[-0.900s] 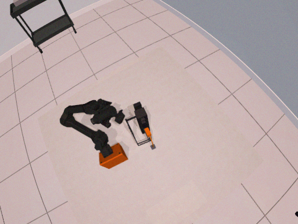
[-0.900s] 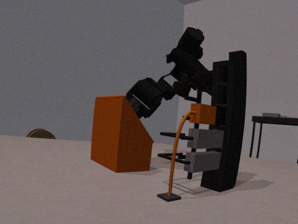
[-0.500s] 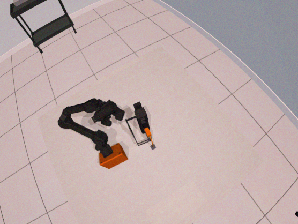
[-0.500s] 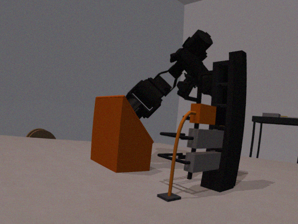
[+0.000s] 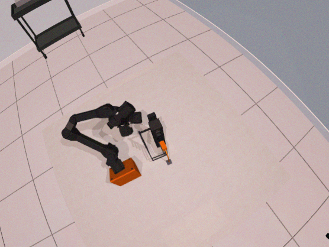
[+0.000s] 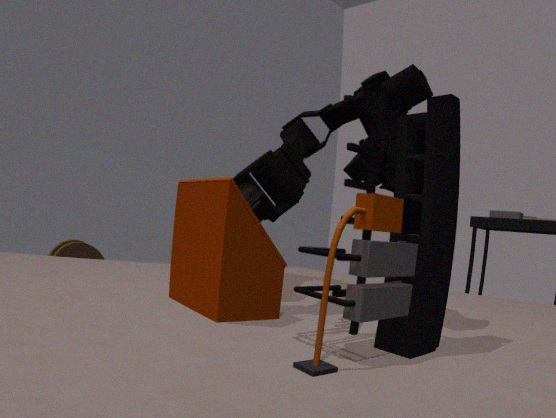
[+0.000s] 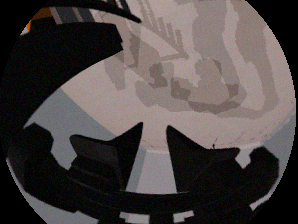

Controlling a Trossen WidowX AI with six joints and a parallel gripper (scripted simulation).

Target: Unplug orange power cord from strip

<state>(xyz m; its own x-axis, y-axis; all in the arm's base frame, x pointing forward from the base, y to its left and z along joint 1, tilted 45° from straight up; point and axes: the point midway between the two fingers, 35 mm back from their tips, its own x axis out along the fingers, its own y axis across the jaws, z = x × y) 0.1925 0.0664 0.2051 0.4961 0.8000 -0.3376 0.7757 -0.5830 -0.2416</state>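
My gripper tip is 230 mm to the left of the orange plug, 60 mm short of it and 10 mm above it. Round my gripper tip: grey block 300 mm to the right, 170 mm below, 40 mm ahead.
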